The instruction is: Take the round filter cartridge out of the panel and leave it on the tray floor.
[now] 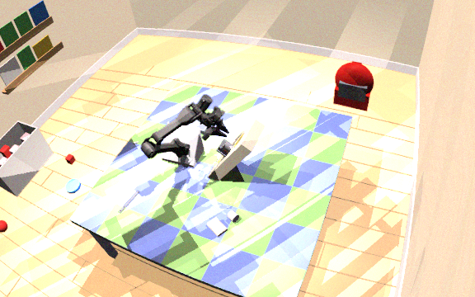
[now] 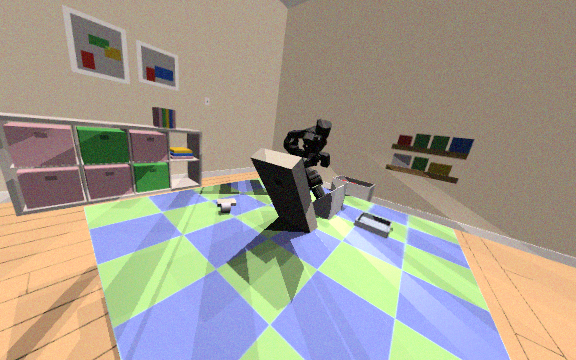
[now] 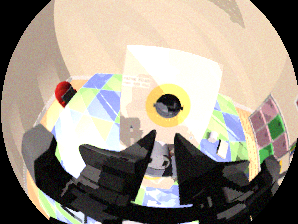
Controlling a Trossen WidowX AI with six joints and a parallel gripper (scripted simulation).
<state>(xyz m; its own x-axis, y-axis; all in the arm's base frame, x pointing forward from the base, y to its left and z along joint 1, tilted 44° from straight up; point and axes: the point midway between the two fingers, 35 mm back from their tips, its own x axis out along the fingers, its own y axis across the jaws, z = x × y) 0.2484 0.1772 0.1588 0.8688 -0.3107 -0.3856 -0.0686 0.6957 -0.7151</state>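
Right now my gripper tip is 8 cm above the round filter cartridge, 2 cm past it and 1 cm to the left of it. Round my gripper tip: service panel: 10 cm below, 3 cm ahead; dark tray: 37 cm behind, 26 cm to the left, 26 cm below.
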